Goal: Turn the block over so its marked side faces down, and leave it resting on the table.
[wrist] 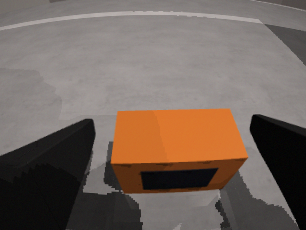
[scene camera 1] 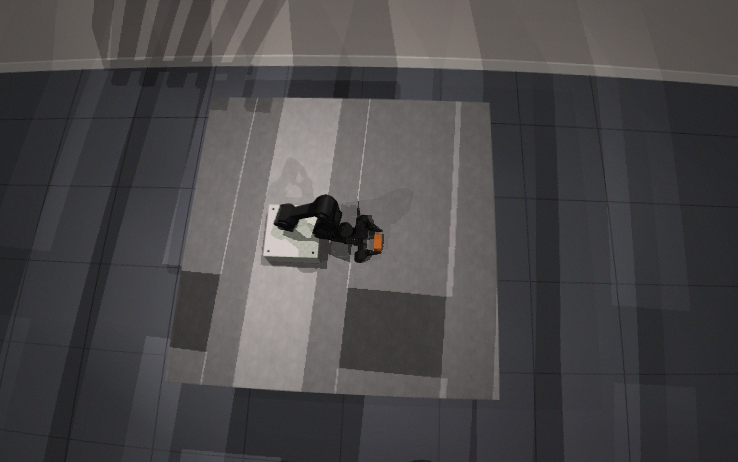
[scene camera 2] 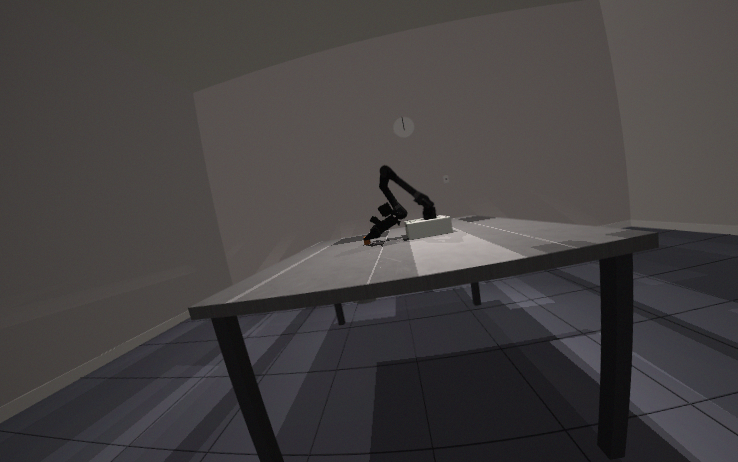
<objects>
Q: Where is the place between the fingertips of my gripper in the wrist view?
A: At 175, 124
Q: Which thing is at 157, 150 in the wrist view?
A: A block.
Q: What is my gripper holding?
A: Nothing.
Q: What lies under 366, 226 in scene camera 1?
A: My gripper.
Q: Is my gripper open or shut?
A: Open.
</objects>
